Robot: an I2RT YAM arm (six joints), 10 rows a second.
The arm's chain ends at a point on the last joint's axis. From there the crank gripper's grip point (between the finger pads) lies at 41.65 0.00 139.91 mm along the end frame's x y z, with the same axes.
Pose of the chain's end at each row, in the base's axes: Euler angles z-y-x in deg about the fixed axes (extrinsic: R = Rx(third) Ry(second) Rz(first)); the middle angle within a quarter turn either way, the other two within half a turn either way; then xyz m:
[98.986, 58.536, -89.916, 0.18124, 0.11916, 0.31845]
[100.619, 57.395, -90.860, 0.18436, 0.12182, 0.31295]
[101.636, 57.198, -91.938, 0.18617, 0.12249, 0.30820]
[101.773, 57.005, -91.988, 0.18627, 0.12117, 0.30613]
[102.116, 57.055, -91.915, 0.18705, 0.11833, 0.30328]
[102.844, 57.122, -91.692, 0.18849, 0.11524, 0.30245]
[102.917, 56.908, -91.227, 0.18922, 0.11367, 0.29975]
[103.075, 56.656, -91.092, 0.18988, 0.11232, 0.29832]
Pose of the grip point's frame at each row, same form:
[98.986, 58.536, -89.916, 0.29718, 0.19780, 0.27743]
[100.619, 57.395, -90.860, 0.29809, 0.20305, 0.27079]
[101.636, 57.198, -91.938, 0.29922, 0.20392, 0.26463]
[101.773, 57.005, -91.988, 0.29899, 0.20302, 0.26249]
[102.116, 57.055, -91.915, 0.29971, 0.20035, 0.25979]
[102.844, 57.122, -91.692, 0.30096, 0.19773, 0.25939]
[102.917, 56.908, -91.227, 0.30135, 0.19697, 0.25736]
[103.075, 56.656, -91.092, 0.30158, 0.19631, 0.25614]

